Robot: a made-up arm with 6 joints. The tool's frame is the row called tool. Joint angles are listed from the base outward. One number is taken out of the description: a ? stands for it. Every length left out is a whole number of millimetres.
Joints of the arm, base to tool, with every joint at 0 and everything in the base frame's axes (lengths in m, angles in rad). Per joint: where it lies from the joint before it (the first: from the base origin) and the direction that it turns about. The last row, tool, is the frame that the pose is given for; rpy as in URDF.
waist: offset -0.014 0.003 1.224 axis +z
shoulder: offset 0.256 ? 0 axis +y
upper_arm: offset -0.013 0 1.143 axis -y
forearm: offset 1.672 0 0.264 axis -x
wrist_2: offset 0 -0.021 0.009 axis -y
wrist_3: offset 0.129 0 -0.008 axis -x
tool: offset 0 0.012 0.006 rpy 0.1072 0.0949 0.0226
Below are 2 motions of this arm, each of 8 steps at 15 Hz.
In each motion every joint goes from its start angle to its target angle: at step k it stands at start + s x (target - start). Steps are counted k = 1, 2, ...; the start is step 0. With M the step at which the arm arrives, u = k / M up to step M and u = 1 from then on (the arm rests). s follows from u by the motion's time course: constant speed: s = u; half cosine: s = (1 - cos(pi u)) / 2; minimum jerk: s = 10 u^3 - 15 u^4 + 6 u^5.
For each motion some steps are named. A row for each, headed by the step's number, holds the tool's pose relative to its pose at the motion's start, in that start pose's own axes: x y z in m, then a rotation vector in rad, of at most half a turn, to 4 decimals.
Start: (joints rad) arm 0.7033 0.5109 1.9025 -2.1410 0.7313 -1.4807
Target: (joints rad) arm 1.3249 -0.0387 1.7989 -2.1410 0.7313 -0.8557
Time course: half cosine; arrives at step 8
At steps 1, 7, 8:
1: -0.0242 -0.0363 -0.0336 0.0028 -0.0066 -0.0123
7: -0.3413 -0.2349 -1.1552 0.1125 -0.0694 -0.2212
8: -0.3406 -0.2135 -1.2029 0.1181 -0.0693 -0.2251

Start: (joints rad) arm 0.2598 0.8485 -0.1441 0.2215 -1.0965 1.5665
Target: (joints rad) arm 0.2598 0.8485 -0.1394 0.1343 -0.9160 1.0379
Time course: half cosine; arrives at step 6
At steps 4, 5, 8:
4: -0.0055 -0.0215 0.0118 0.4380 -0.1014 -0.0742
5: -0.0075 -0.0271 0.0142 0.5450 -0.1328 -0.0871
8: -0.0082 -0.0292 0.0150 0.5841 -0.1450 -0.0913

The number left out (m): -0.028
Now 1 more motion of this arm.
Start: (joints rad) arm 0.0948 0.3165 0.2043 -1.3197 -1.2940 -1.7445
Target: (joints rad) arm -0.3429 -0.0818 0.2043 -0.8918 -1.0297 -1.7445
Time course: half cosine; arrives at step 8
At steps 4, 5, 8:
4: -0.5927 -0.2031 -0.2148 -0.2157 -0.0403 0.4167
5: -0.7958 -0.3271 -0.2747 -0.2936 -0.0634 0.5849
8: -1.0803 -0.5734 -0.3481 -0.4143 -0.1118 0.8634

